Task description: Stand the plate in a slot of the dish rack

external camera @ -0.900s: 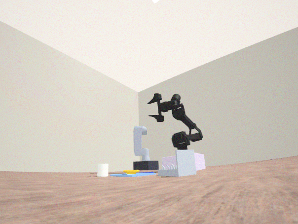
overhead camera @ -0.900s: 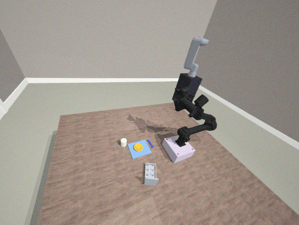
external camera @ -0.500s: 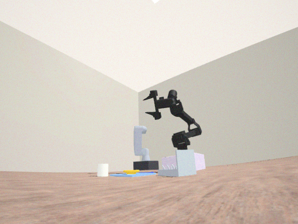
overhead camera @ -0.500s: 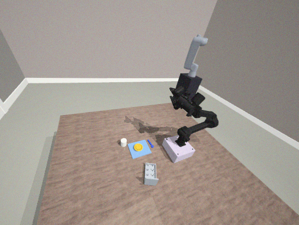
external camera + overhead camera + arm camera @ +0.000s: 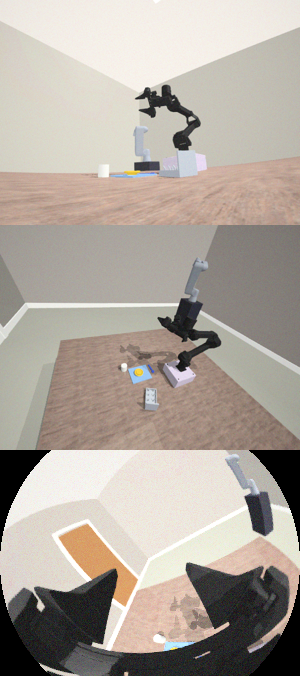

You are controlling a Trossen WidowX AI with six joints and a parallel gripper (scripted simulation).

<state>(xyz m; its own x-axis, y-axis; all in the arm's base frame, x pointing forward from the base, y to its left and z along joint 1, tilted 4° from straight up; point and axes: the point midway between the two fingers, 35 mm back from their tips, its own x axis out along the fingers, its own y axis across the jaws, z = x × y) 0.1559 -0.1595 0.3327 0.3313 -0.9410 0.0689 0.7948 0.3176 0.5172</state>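
Right now the yellow plate is 390 mm below my gripper tip, 150 mm ahead of it and 90 mm to the left of it. Also, from my gripper tip: white cup (380 mm below, 240 mm ahead, 20 mm to the left); grey dish rack (380 mm below, 300 mm to the left, 150 mm ahead).
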